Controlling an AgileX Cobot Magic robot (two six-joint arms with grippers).
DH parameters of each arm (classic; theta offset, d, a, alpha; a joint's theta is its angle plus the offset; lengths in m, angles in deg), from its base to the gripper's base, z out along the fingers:
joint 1: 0 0.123 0 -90
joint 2: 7.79 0 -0.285 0
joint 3: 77.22 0 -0.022 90
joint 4: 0 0.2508 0 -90
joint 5: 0 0 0.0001 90
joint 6: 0 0.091 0 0
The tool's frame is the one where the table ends.
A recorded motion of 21 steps. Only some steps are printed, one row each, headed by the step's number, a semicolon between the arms.
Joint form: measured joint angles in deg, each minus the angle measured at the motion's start. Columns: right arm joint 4, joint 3, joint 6, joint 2, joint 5, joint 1; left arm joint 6, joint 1, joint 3, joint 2, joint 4, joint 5.
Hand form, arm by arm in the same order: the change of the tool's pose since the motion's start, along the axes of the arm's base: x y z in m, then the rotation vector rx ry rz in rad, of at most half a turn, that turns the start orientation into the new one. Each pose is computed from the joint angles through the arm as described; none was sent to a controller.
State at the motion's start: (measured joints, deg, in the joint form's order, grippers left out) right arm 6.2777 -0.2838 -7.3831 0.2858 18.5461 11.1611; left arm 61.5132 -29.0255 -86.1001 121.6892 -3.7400 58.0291
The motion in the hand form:
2: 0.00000 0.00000 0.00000 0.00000 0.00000 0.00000; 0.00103 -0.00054 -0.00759 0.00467 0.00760 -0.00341
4: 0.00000 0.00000 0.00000 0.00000 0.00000 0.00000; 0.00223 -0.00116 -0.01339 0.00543 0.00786 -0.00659
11: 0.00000 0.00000 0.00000 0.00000 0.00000 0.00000; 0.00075 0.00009 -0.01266 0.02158 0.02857 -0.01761
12: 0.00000 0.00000 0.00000 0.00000 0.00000 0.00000; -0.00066 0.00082 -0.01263 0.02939 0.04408 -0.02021
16: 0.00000 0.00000 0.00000 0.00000 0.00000 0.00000; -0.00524 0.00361 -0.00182 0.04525 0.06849 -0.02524
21: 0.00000 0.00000 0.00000 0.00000 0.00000 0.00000; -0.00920 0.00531 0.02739 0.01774 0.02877 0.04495
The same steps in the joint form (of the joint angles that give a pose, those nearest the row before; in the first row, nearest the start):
2: 0.00 0.00 0.00 0.00 0.00 0.00; 0.23 0.00 0.00 1.06 0.00 -0.54
4: 0.00 0.00 0.00 0.00 0.00 0.00; 0.45 0.00 0.00 1.87 0.00 -1.30
11: 0.00 0.00 0.00 0.00 0.00 0.00; 0.81 0.00 -0.23 1.89 0.35 0.42
12: 0.00 0.00 0.00 0.00 0.00 0.00; 0.90 0.00 -0.23 1.89 0.35 1.42
16: 0.00 0.00 0.00 0.00 0.00 0.00; 0.90 0.00 -0.24 0.40 0.60 4.58
21: 0.00 0.00 0.00 0.00 0.00 0.00; -3.05 0.00 -0.23 -3.75 0.33 5.76

